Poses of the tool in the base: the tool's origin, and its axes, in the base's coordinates. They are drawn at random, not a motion.
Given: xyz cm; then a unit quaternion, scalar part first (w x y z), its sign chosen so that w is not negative.
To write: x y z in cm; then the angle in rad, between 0 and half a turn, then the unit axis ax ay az. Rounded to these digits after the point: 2 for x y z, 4 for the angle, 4 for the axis.
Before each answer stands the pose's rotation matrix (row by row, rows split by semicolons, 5 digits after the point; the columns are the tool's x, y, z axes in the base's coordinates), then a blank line. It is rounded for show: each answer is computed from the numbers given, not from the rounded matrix.
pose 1, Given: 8.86 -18.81 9.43 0.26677 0.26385 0.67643 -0.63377
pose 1, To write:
-0.71844 0.69509 0.02646; 0.01881 0.05744 -0.99817; -0.69534 -0.71662 -0.05434

8.86 -18.81 9.43 2.6015 0.2738 0.7019 -0.6576
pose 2, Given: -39.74 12.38 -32.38 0.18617 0.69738 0.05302 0.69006
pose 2, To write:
0.04200 -0.18299 0.98222; 0.33089 -0.92506 -0.18649; 0.94273 0.33284 0.02169

-39.74 12.38 -32.38 2.7671 0.7098 0.0540 0.7023
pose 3, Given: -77.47 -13.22 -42.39 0.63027 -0.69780 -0.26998 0.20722
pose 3, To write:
0.76834 0.11558 -0.62952; 0.63800 -0.05974 0.76772; 0.05112 -0.99150 -0.11963

-77.47 -13.22 -42.39 1.7778 -0.8988 -0.3477 0.2669
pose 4, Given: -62.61 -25.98 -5.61 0.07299 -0.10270 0.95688 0.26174
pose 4, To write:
-0.96825 -0.23475 0.08592; -0.15833 0.84189 0.51590; -0.19345 0.48591 -0.85233

-62.61 -25.98 -5.61 2.9955 -0.1030 0.9594 0.2624
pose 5, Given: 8.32 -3.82 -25.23 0.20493 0.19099 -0.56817 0.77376
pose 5, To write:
-0.84305 -0.53417 0.06269; 0.10010 -0.27037 -0.95754; 0.52843 -0.80098 0.28141

8.32 -3.82 -25.23 2.7288 0.1951 -0.5805 0.7905
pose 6, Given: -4.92 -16.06 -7.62 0.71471 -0.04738 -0.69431 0.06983
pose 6, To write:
0.02611 -0.03402 -0.99908; 0.16561 0.98576 -0.02924; 0.98585 -0.16469 0.03138

-4.92 -16.06 -7.62 1.5492 -0.0677 -0.9927 0.0998
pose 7, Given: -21.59 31.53 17.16 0.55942 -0.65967 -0.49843 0.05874
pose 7, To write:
0.49623 0.59188 -0.63516; 0.72332 0.12277 0.67951; 0.48017 -0.79662 -0.36720

-21.59 31.53 17.16 1.9542 -0.7959 -0.6013 0.0709
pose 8, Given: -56.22 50.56 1.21 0.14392 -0.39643 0.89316 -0.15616
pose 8, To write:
-0.64426 -0.66321 0.38090; -0.75311 0.63691 -0.16484; -0.13328 -0.39306 -0.90980

-56.22 50.56 1.21 2.8527 -0.4006 0.9026 -0.1578
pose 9, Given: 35.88 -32.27 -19.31 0.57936 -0.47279 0.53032 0.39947
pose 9, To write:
0.11837 -0.96433 0.23676; -0.03859 0.23379 0.97152; -0.99222 -0.12414 -0.00954

35.88 -32.27 -19.31 1.9057 -0.5801 0.6506 0.4901
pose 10, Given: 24.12 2.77 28.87 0.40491 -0.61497 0.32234 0.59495
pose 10, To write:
0.08427 -0.87825 -0.47071; 0.08534 -0.46429 0.88156; -0.99278 -0.11446 0.03583

24.12 2.77 28.87 2.3078 -0.6726 0.3525 0.6507
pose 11, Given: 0.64 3.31 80.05 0.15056 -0.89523 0.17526 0.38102
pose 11, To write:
0.64821 -0.42853 -0.62943; -0.19906 -0.89323 0.40313; -0.73498 -0.13602 -0.66431

0.64 3.31 80.05 2.8393 -0.9056 0.1773 0.3854
